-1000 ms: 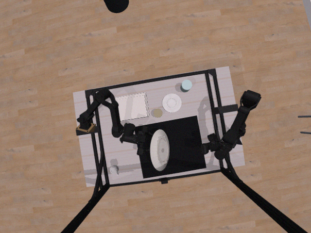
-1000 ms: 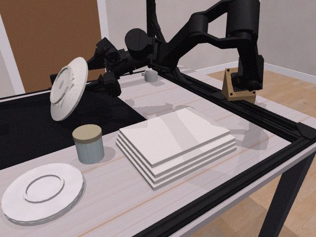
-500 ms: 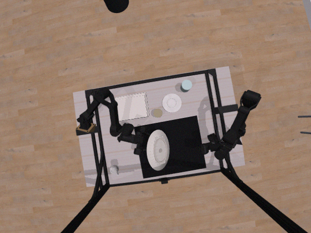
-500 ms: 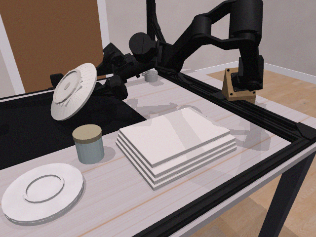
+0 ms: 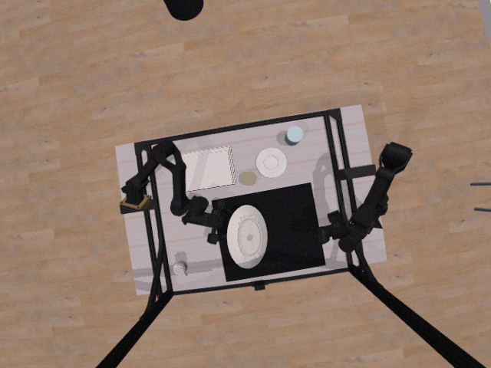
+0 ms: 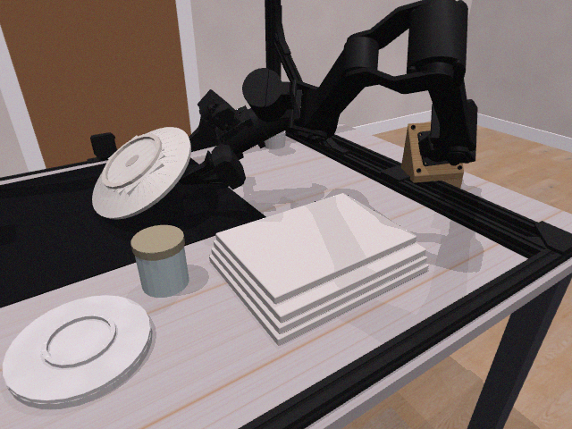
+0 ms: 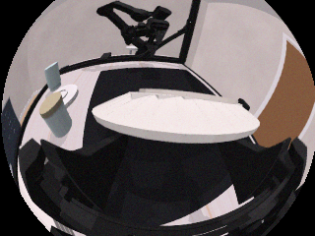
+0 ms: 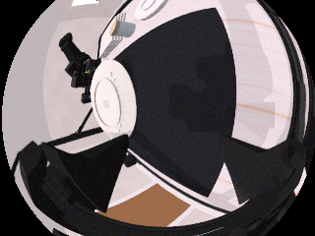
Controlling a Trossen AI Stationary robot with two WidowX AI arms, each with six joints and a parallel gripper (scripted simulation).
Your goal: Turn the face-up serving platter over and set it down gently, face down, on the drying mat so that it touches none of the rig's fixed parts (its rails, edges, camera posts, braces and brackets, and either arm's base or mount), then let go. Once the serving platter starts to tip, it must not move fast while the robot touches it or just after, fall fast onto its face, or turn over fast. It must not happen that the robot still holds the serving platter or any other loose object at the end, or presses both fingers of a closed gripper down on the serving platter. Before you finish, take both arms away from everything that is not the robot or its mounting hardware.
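The tan-lidded jar is 200 mm ahead of my left hand, 80 mm to the right of it and 50 mm below it. Also, from my left hand: white board (230 mm ahead, 120 mm to the left, 70 mm below); white oval serving platter (100 mm to the right, 50 mm behind, 20 mm below); black drying mat (190 mm to the right, 90 mm below, 40 mm behind).
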